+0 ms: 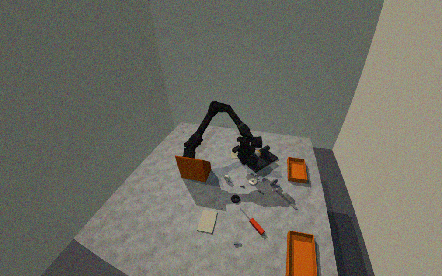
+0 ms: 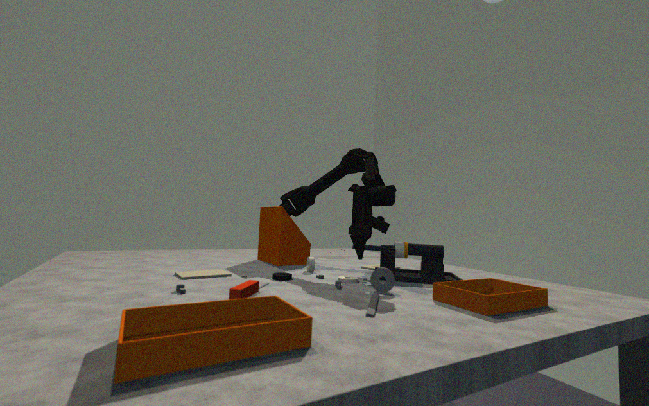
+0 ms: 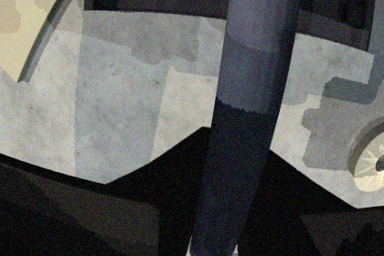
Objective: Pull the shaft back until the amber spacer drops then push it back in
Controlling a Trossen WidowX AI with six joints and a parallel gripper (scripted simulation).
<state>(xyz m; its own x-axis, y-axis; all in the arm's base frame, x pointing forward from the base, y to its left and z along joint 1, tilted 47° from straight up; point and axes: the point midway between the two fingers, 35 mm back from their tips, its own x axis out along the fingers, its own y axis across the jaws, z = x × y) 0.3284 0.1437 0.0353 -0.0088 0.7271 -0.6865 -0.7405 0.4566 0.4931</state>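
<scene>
The dark shaft is 4 cm ahead of my gripper tip, 5 cm to the left of it and 3 cm above it. The rest, counted from my gripper tip: amber spacer: 9 cm ahead, 10 cm to the left, 3 cm above; then white spacer: 7 cm ahead, 8 cm to the left, 3 cm above; then white ring: 8 cm ahead, 10 cm to the right, 4 cm below.
</scene>
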